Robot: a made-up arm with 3 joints. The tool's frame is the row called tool.
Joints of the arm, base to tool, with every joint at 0 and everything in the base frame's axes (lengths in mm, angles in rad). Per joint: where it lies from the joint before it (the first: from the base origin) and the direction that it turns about. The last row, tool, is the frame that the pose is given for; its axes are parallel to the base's.
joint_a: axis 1 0 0 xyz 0 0 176
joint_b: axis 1 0 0 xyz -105 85 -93
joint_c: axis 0 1 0 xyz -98 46 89
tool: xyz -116 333 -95
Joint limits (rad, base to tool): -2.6..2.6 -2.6..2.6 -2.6..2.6
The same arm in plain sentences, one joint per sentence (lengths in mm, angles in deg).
The arm has three revolute joints in a row. What follows holds with every joint at zero, and every direction is one of the base frame's.
The first joint is mounted 176 mm along +z from the base frame's origin and turns about +x, from -148.97 to 148.97 deg.
The second joint is mounted 105 mm along -x and 85 mm along +y and 93 mm along -z from the first joint and turns about +x, from -148.97 to 148.97 deg.
The third joint is mounted 98 mm along -x and 46 mm along +y and 89 mm along +z from the second joint and turns about +y, from -148.97 to 148.97 deg.
The tool frame, which is the frame that the pose is given for, is mounted 116 mm along -x and 333 mm along +y and 95 mm along -z from the third joint; its axes are parallel to the base frame's.

